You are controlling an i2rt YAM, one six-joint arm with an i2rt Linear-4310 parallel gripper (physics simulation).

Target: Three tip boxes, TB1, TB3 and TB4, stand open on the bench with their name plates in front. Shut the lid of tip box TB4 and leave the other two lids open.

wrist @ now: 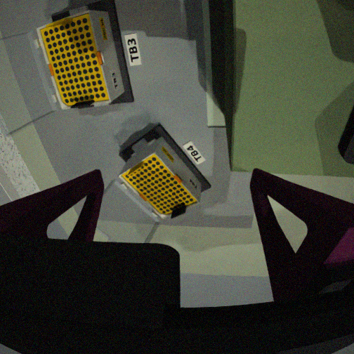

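Observation:
Tip box TB4 (160, 186) stands at an angle near the middle of the wrist view, its yellow tip rack uncovered. Its clear lid (131, 207) is open, folded out to the lower left, and is faint to see. Its name plate (194, 152) lies at its upper right. Tip box TB3 (75, 60) stands at the upper left, also open, with its clear lid (25, 75) out to the left and its name plate (132, 49) at its right. TB1 does not show. My gripper (176, 177) is wide open and empty; TB4 appears between its fingertips, apart from them and apparently farther from the camera.
A large green surface (285, 105) with a dark raised edge (220, 55) is at the upper right, beside the name plates. Part of a dark object (348, 142) shows at the right edge. A pale speckled strip (14, 157) runs along the left.

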